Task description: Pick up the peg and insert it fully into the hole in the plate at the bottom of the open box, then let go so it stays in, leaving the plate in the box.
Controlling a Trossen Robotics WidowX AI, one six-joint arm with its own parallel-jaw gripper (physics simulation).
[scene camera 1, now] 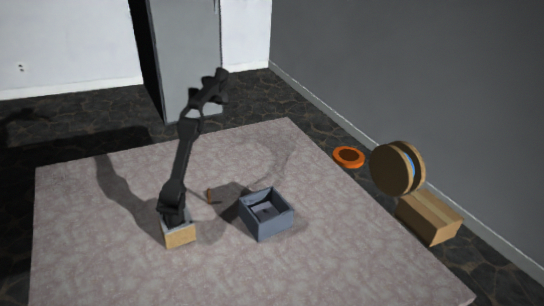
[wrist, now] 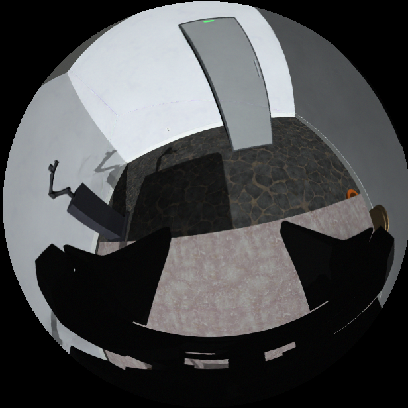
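Seen in the pictures: arm's base, link origin: (scene camera 1: 174, 220).
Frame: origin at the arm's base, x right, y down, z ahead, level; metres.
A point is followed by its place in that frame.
Observation:
A small orange-brown peg (scene camera 1: 209, 196) @[y 0.043, x -0.097, z 0.179 m] stands upright on the table in scene camera 1, between the arm's base and the box. The open blue-grey box (scene camera 1: 275, 225) @[y 0.034, x 0.179, z 0.329 m] stands to the right of the peg. A grey plate (scene camera 1: 258, 209) @[y 0.030, x 0.078, z 0.313 m] lies at the bottom of the box, with a small dark spot near its middle that looks like the hole. My gripper (scene camera 1: 225, 86) (wrist: 227, 230) is open and empty, raised high above the table's far side, well away from peg and box. The peg, box and plate do not show in the wrist view.
The pinkish table (scene camera 1: 125, 270) @[y 0.087, x 0.055, z -0.194 m] (wrist: 225, 285) carries the arm's base block (scene camera 1: 180, 236) @[y 0.042, x 0.047, z 0.003 m]. Beyond its right edge are an orange ring (scene camera 1: 337, 158) (wrist: 350, 192), a brown spool (scene camera 1: 390, 171) (wrist: 381, 218) and a cardboard box (scene camera 1: 419, 222). A grey cabinet (scene camera 1: 187, 50) (wrist: 242, 95) stands behind.

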